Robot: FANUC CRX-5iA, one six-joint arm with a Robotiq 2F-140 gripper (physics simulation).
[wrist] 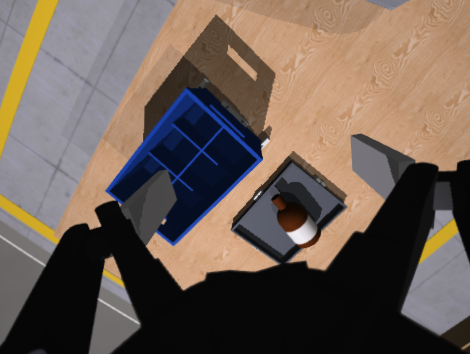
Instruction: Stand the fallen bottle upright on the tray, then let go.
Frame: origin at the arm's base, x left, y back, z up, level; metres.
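Seen in the pictures: gripper, between the fingertips: [257, 169].
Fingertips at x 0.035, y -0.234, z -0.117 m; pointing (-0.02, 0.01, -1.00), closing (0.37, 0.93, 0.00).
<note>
A point is followed by its place in that frame.
A brown bottle [292, 218] {x 0.284, y -0.290, z -0.476 m} with a white label lies on its side in the wrist view, right of centre. Its neck points to the upper left, and its base end lies by the lower right wall of the dark grey tray [261, 231] {x 0.315, y -0.395, z -0.548 m}. Its shadow falls on the tray floor at its upper right. My gripper [257, 169] {x 0.035, y -0.234, z -0.117 m} is wide open with nothing between its fingers. One finger pad shows over the blue crate and the other to the right of the tray. The fingers appear above the bottle and apart from it.
A blue crate [217, 201] {x 0.120, y -0.380, z -0.377 m} with dividers stands left of the tray, close to it, partly covered by the left finger. Both are on a wooden table [325, 100] {x 0.095, y -0.081, z -0.553 m}. The crate's shadow stretches upward. Part of a grey object [391, 3] {x -0.008, y 0.117, z -0.523 m} shows at the top edge.
</note>
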